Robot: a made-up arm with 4 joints. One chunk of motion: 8 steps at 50 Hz.
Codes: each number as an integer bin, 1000 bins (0 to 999) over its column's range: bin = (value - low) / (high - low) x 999, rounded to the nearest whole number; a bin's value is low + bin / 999 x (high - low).
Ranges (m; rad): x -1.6..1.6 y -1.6..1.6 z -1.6..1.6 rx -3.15..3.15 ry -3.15..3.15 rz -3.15..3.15
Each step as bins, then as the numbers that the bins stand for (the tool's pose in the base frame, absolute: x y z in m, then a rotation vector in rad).
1 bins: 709 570 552 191 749 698
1 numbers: 0.6711 0.2258 0.1682 -1.9455 1.5734 1.2518
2 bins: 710 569 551 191 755 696
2 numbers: 0.6743 0.2226 0.1650 -1.9455 1.6113 1.2392
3 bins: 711 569 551 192 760 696
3 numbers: 0.6775 0.2226 0.1650 -1.9392 1.6428 1.2392
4 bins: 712 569 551 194 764 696
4 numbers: 0.6807 0.2226 0.1650 -1.9266 1.6680 1.2392
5 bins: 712 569 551 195 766 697
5 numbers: 0.6807 0.2226 0.1650 -1.9203 1.6806 1.2455
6 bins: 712 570 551 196 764 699
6 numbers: 0.6807 0.2258 0.1650 -1.9140 1.6680 1.2581
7 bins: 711 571 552 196 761 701
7 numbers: 0.6775 0.2290 0.1682 -1.9140 1.6491 1.2707
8 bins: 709 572 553 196 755 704
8 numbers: 0.6711 0.2322 0.1714 -1.9140 1.6113 1.2896
